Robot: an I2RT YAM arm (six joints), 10 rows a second.
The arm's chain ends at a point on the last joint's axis. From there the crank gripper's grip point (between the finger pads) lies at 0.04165 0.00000 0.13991 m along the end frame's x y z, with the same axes.
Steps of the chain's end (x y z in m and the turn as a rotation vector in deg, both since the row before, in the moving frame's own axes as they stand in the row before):
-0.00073 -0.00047 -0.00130 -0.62 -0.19 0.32
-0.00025 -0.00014 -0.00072 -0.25 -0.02 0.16
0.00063 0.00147 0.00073 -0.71 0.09 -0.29
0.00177 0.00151 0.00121 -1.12 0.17 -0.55
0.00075 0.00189 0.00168 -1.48 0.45 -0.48
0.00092 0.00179 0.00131 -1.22 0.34 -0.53
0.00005 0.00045 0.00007 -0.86 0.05 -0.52
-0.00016 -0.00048 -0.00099 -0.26 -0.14 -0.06
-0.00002 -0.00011 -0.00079 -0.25 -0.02 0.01
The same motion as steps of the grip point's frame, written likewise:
-0.00120 0.00128 -0.00117 -0.62 -0.19 0.32
-0.00030 0.00059 -0.00071 -0.25 -0.02 0.16
0.00085 0.00299 0.00065 -0.71 0.09 -0.29
0.00220 0.00384 0.00106 -1.12 0.17 -0.55
0.00186 0.00515 0.00131 -1.48 0.45 -0.48
0.00176 0.00438 0.00103 -1.22 0.34 -0.53
0.00018 0.00217 0.00002 -0.86 0.05 -0.52
-0.00050 0.00011 -0.00089 -0.26 -0.14 -0.06
-0.00007 0.00051 -0.00078 -0.25 -0.02 0.01

